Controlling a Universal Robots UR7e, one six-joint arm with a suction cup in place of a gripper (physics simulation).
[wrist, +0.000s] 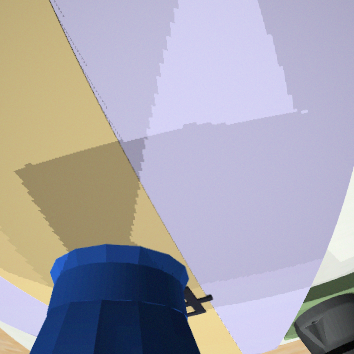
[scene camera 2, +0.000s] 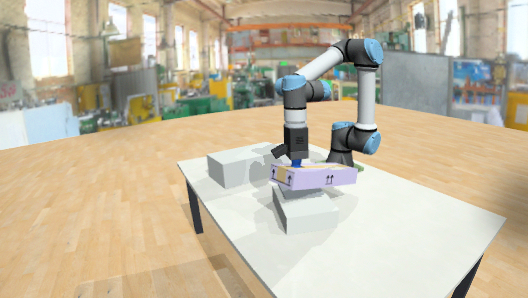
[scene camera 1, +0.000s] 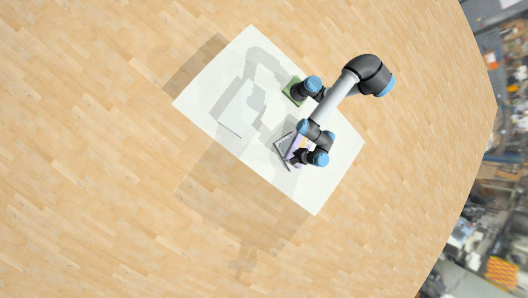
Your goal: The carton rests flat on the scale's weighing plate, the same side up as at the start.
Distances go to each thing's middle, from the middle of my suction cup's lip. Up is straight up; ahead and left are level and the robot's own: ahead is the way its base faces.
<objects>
I see the lilac carton (scene camera 2: 311, 175) 9 cm behind my suction cup and 6 cm below it. From my suction cup the other things lie so: pale block (scene camera 2: 234, 167) (47 cm to the right, 14 cm below, 5 cm behind).
</objects>
